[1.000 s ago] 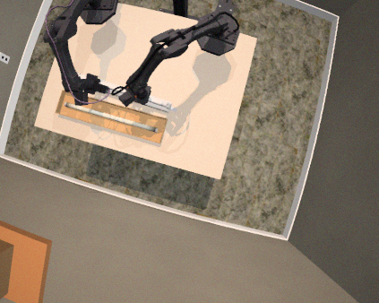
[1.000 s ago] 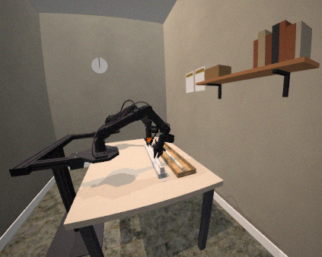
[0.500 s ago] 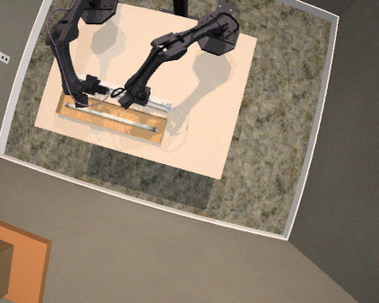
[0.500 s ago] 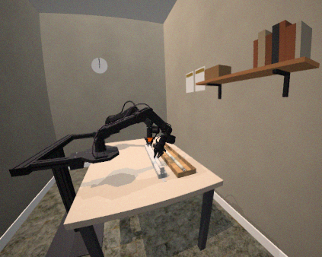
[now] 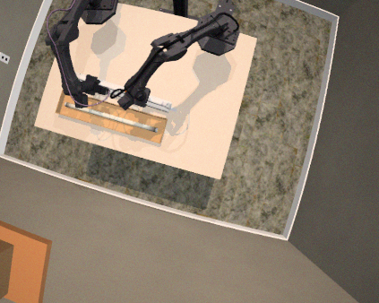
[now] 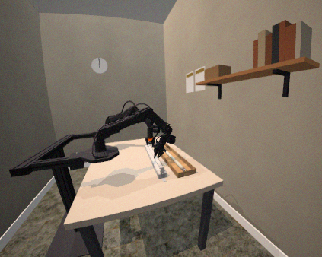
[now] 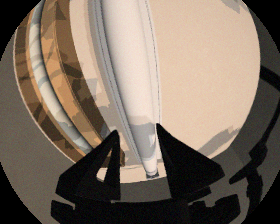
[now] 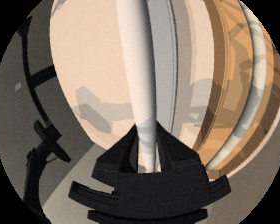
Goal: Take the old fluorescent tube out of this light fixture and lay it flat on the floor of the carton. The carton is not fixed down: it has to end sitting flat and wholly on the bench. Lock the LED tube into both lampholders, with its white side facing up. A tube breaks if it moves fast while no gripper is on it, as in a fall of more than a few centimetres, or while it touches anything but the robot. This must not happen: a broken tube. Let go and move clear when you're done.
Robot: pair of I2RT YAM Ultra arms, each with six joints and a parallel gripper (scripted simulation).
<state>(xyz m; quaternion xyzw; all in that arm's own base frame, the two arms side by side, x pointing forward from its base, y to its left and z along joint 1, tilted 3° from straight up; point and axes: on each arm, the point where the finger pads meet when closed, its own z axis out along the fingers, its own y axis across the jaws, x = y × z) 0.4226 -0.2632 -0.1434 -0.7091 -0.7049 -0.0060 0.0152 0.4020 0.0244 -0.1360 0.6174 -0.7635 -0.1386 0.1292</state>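
My right hand is 12 cm to the right of the LED tube and 1 cm short of it. Also, from my right hand: carton: 16 cm ahead, 10 cm to the left, 5 cm below; then light fixture: 12 cm to the left, 1 cm below; then old fluorescent tube: 16 cm ahead, 10 cm to the left, 5 cm below.
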